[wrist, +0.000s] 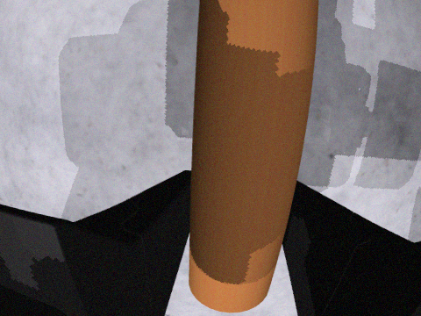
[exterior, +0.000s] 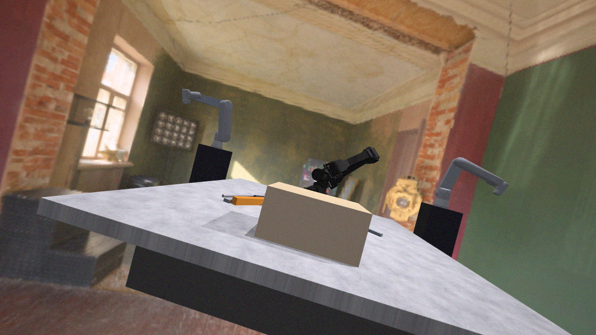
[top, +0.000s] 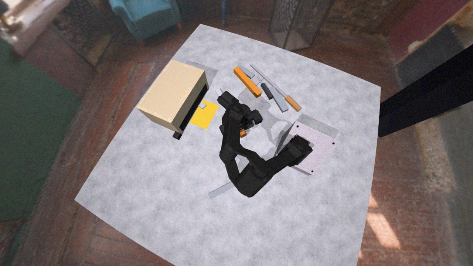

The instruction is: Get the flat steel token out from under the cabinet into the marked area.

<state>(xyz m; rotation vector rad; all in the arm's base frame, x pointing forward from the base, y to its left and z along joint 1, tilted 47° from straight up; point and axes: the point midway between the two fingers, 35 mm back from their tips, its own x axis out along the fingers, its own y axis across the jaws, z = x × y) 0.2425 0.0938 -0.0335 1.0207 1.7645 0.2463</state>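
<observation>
Right now the black-handled tool is 30 mm ahead of my gripper tip, 310 mm to the right of it and 10 mm below it. The rest, counted from my gripper tip: flat grey token 250 mm ahead, 20 mm to the right, 20 mm below; grey bar 70 mm behind, 270 mm to the right, 20 mm below; orange bar 120 mm ahead, 280 mm to the right, 10 mm below.
</observation>
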